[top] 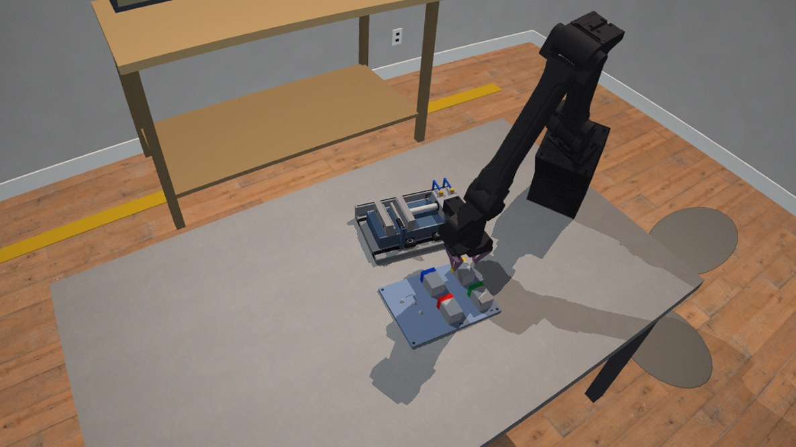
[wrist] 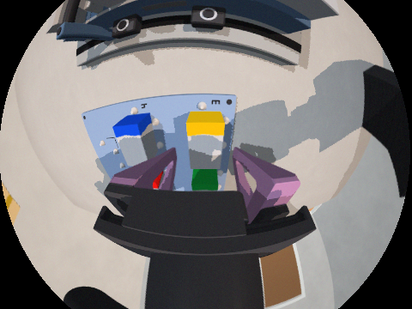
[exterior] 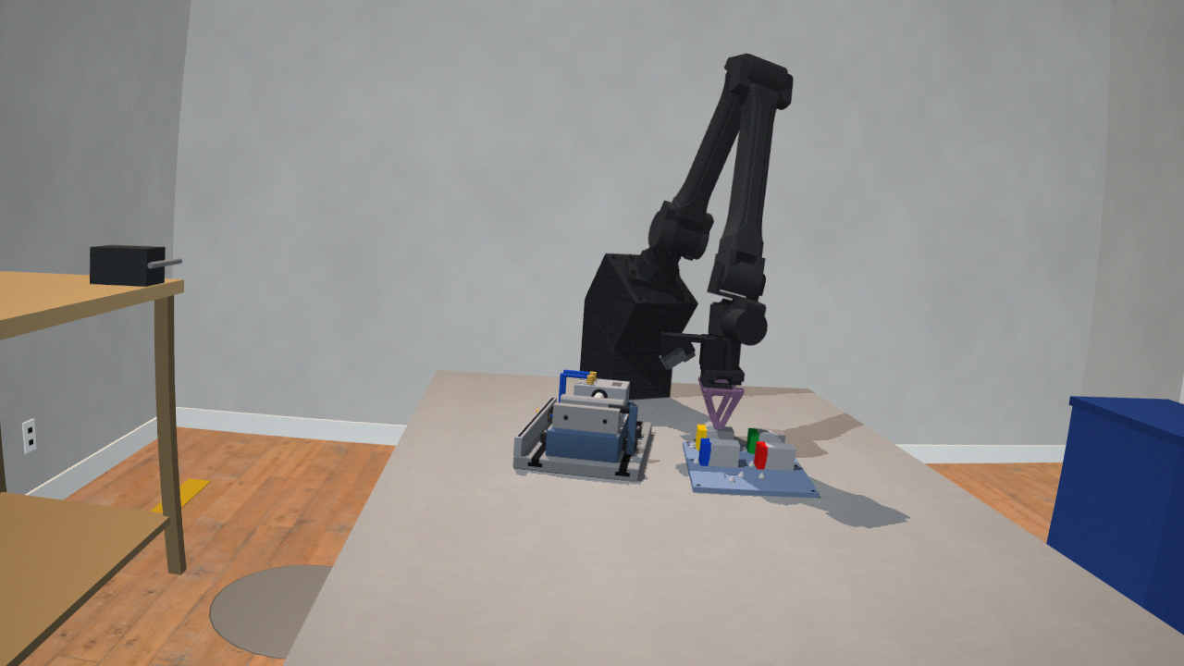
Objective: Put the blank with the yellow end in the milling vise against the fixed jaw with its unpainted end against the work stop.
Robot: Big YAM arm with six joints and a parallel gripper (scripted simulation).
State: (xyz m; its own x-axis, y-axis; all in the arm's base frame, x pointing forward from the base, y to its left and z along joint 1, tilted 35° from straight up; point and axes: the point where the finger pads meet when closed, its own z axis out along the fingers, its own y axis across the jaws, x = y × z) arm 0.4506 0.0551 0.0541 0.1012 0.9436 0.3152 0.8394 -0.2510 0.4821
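Now: the yellow-ended blank 3 cm below my hand. The rest, counted from my hand: blue plate 10 cm ahead, 3 cm to the left, 5 cm below; then blue-ended blank 9 cm ahead, 1 cm to the right, 3 cm below; then green-ended blank 1 cm ahead, 9 cm to the left, 3 cm below.
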